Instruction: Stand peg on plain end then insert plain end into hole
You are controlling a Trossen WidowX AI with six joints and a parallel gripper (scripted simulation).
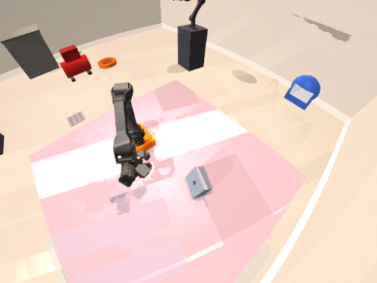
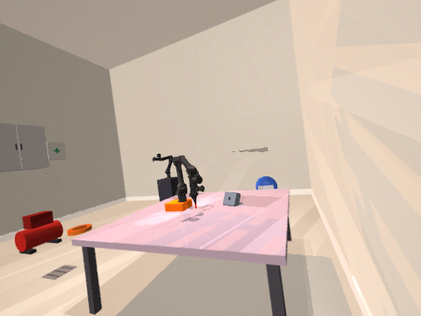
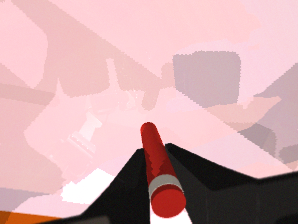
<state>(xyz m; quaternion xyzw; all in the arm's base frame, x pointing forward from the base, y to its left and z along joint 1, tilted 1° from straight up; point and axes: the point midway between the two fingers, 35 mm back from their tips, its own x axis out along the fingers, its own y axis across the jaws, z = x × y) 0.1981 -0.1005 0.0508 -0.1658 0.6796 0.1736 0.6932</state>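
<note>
My gripper tip is 230 mm to the right of the sloped panel, 210 mm short of it and 30 mm above it. The rest, counted from my gripper tip: peg: 20 mm above.
</note>
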